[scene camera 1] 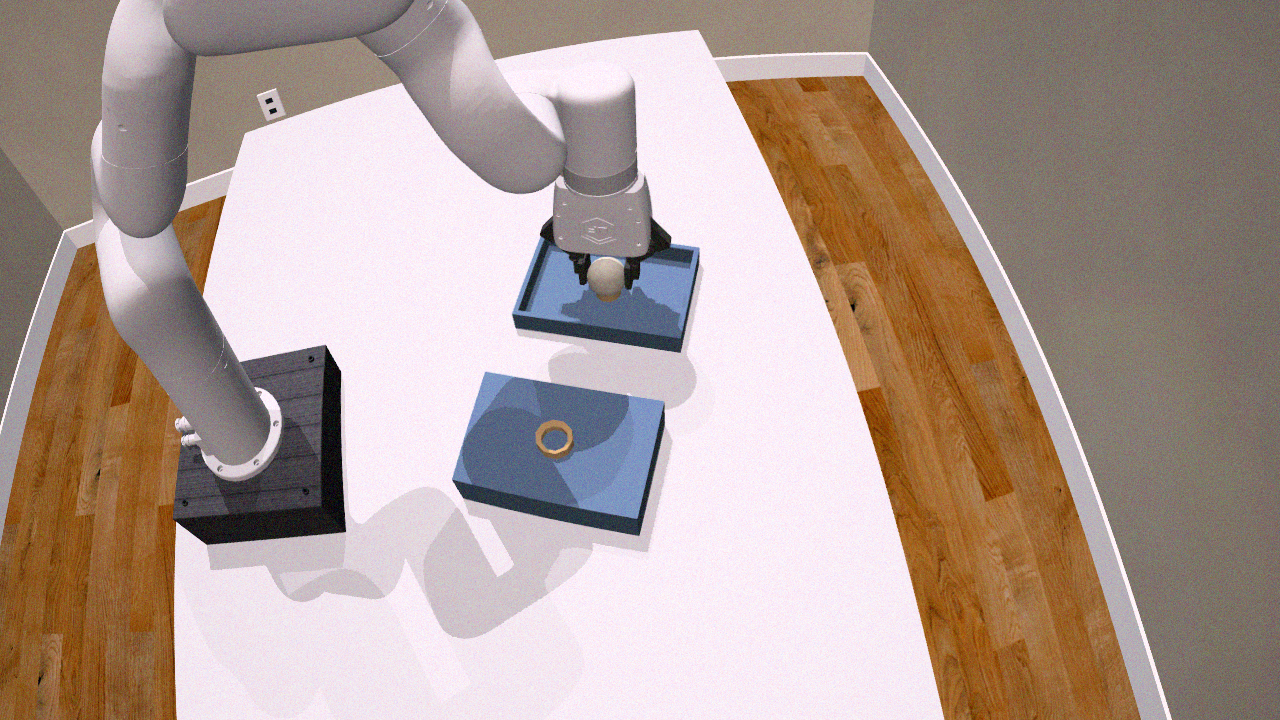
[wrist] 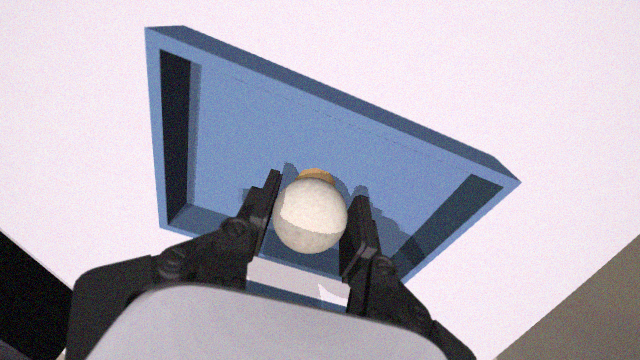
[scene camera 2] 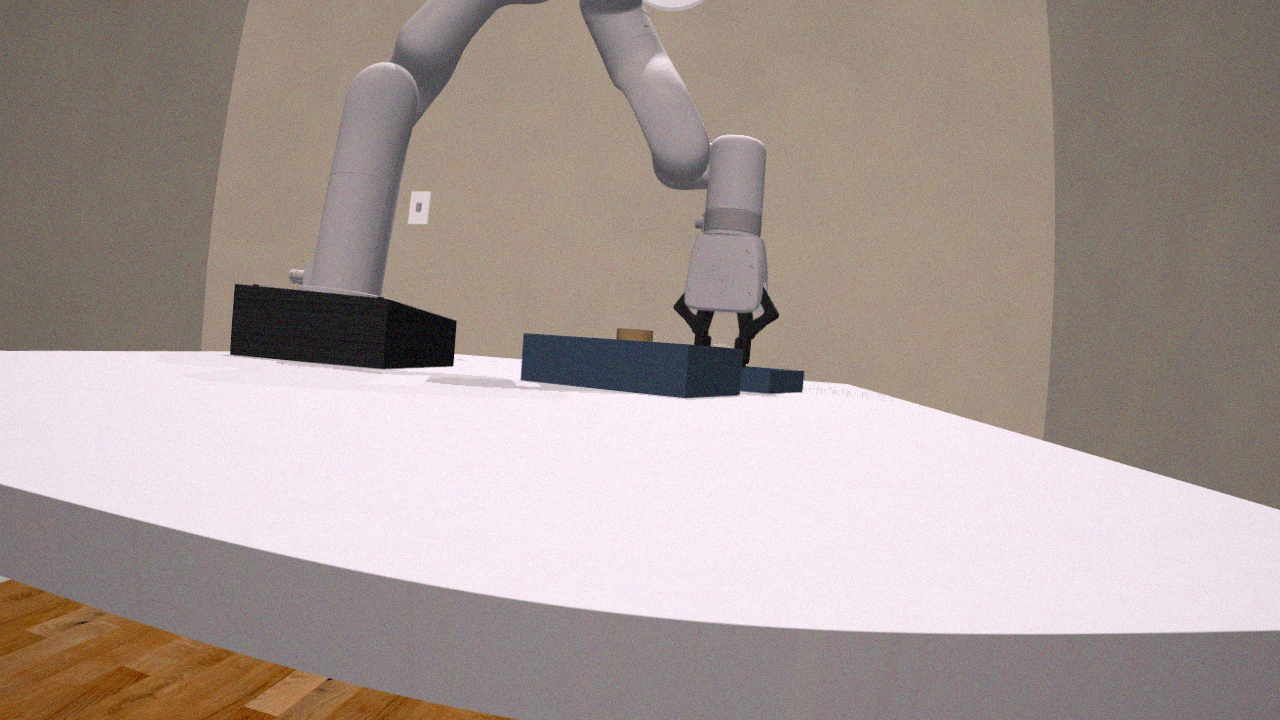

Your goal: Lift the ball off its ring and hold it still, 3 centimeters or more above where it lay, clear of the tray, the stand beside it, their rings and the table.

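Frame: origin at the arm's base, x ahead, y left, z up, level; metres.
Seen in the pictures: gripper, between the fingertips: [scene camera 1: 607,277] [wrist: 313,200]; arm's base, origin of its link: [scene camera 1: 242,435] [scene camera 2: 343,301].
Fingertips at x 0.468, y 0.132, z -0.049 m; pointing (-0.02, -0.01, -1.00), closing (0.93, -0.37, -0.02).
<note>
Offsets run from my fingertips to a thing's top centre. "*": to the spot under its first point. Level surfaces: height alone.
A pale cream ball {dx -0.001, dy -0.004, dz +0.031 m} [scene camera 1: 605,275] [wrist: 310,220] rests on an orange ring {* dx -0.003, dy -0.018, dz -0.015 m} [scene camera 1: 609,298] [wrist: 316,173] inside the shallow blue tray {dx -0.001, dy -0.004, dz +0.004 m} [scene camera 1: 595,333] [scene camera 2: 775,380] [wrist: 320,90]. My gripper [scene camera 1: 607,281] [scene camera 2: 723,351] [wrist: 313,200] points down over the tray, with its two black fingers shut on the ball from opposite sides. The ball sits low, with the ring showing right below it. The ball hides most of the ring. In scene camera 2, the stand hides the lower part of the ball and the ring under it.
The blue stand [scene camera 1: 622,465] [scene camera 2: 608,362] is a solid block beside the tray, with an empty orange ring {* dx -0.108, dy -0.203, dz +0.033 m} [scene camera 1: 540,440] [scene camera 2: 634,334] on top. The black base block [scene camera 1: 295,394] [scene camera 2: 308,326] carries the arm at the left of the white table {dz -0.024 m} [scene camera 1: 760,537] [scene camera 2: 626,501].
</note>
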